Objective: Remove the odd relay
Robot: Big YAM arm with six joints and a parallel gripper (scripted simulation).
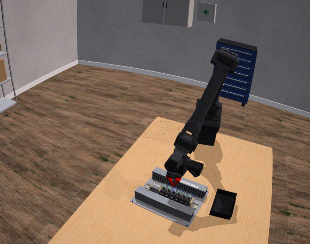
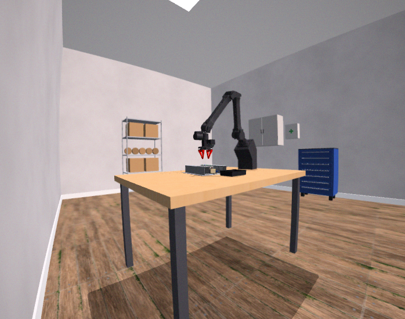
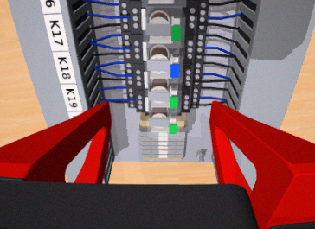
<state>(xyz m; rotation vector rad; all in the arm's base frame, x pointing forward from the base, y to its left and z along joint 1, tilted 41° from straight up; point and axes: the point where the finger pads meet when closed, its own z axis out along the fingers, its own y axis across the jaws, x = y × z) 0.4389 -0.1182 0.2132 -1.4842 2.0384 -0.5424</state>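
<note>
My gripper is now 80 mm above the relay. Round my hand: black tray (260 mm to the left, 110 mm below, 10 mm ahead).
</note>
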